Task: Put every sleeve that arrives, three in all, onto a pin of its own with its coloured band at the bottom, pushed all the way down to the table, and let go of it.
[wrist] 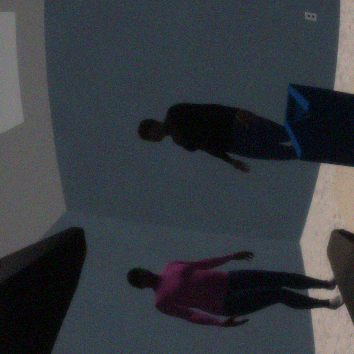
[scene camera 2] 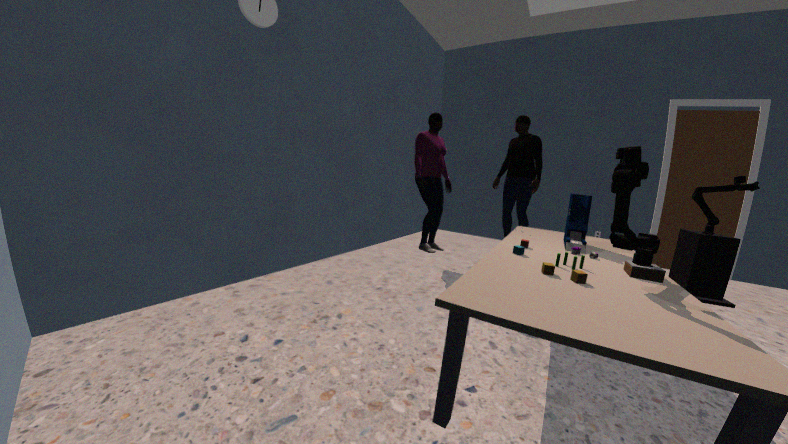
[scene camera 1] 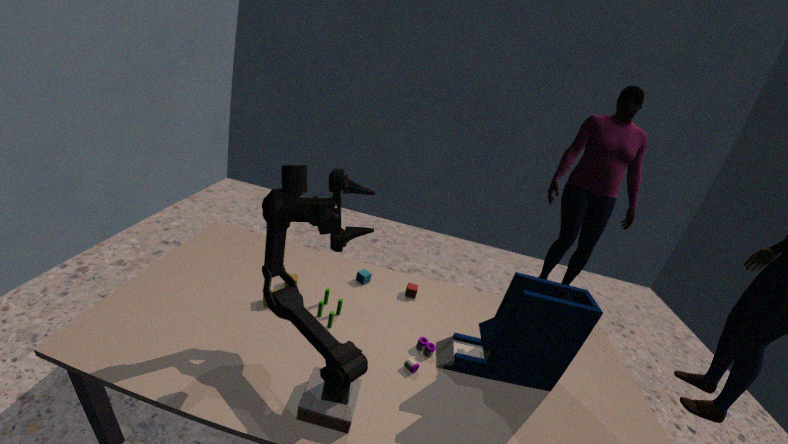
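Note:
Two sleeves (scene camera 1: 420, 346) (scene camera 1: 427, 352) stand upright side by side on the table, purple bands on top; a purple top (scene camera 2: 575, 250) shows in scene camera 2. A third pale sleeve (scene camera 1: 409, 364) (scene camera 2: 593, 255) lies on its side near them, its purple band toward the right in scene camera 1. Several green pins (scene camera 1: 330, 319) (scene camera 1: 339, 307) (scene camera 2: 574, 263) stand bare in a cluster on the table. My gripper (scene camera 1: 373, 211) (wrist: 211, 243) is open and empty, high above the table and pointing level. The sleeves and pins do not show in the wrist view.
A blue chute (scene camera 1: 540, 341) (scene camera 2: 577, 215) (wrist: 325, 127) stands beside the sleeves. A teal block (scene camera 1: 363, 276) (scene camera 2: 518, 250), a red block (scene camera 1: 411, 290) (scene camera 2: 524, 243) and two yellow blocks (scene camera 2: 547, 268) (scene camera 2: 578, 276) lie around the pins. Two people stand beyond the table.

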